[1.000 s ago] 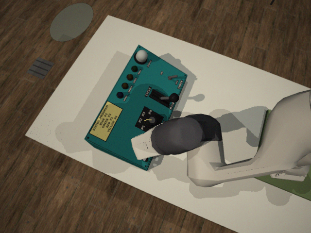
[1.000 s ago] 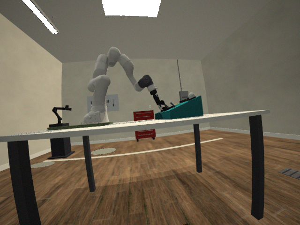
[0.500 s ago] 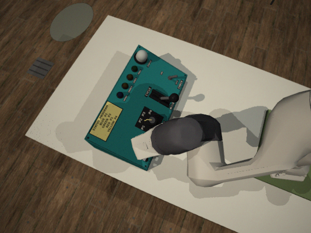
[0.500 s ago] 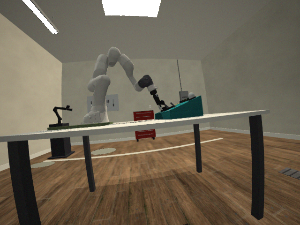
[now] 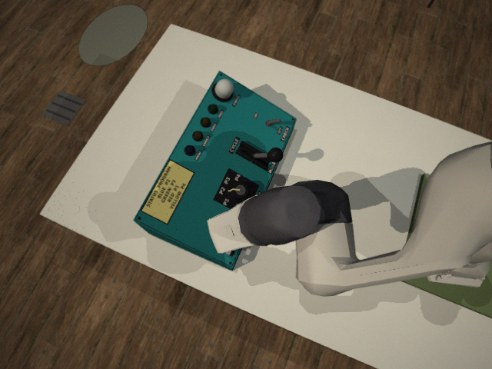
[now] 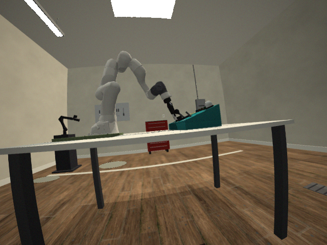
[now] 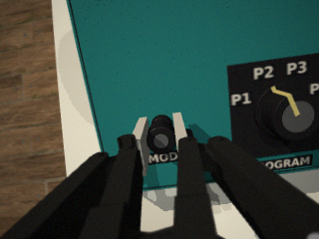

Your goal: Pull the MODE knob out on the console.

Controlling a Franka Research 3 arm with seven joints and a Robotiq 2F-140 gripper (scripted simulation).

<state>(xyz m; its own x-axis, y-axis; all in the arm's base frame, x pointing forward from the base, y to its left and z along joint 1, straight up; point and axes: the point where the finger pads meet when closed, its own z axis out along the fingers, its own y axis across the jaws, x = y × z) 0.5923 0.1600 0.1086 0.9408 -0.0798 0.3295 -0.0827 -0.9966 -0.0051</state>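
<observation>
Now: the program dial 12 cm to the right of my hand, 2 cm below it and 1 cm ahead of it. From my hand the other things lie so: cycle lever (24 cm to the right, 4 cm behind, 1 cm below); mode knob (2 cm below, 1 cm ahead); teal console (18 cm to the right, 4 cm below, 2 cm ahead).
</observation>
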